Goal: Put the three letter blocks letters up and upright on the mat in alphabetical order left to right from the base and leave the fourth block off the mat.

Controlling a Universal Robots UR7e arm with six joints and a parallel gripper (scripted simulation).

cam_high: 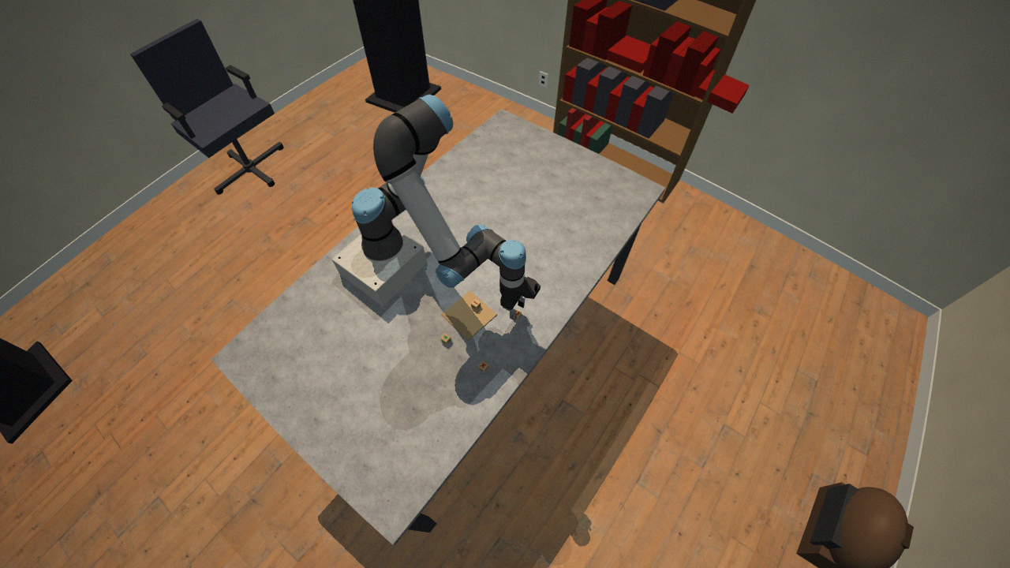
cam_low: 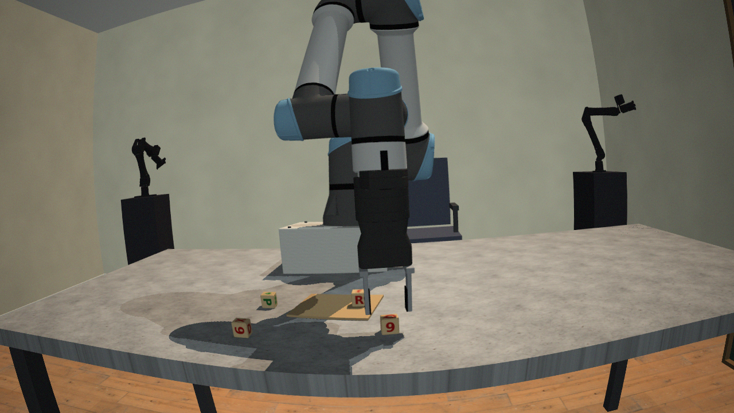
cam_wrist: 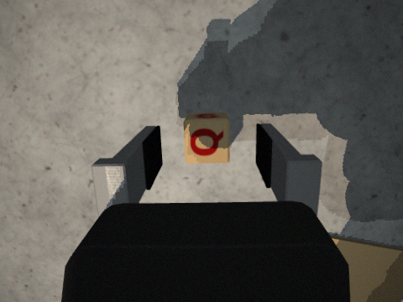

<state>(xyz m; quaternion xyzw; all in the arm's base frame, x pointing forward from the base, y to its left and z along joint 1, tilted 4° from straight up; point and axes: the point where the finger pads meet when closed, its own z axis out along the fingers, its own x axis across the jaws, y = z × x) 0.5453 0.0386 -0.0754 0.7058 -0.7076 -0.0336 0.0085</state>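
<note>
Now: hand 40 mm above the Q block. From my hand the other things lie so: X block: 220 mm to the right, 40 mm below; tan mat: 150 mm behind, 80 mm to the right, 50 mm below.
</note>
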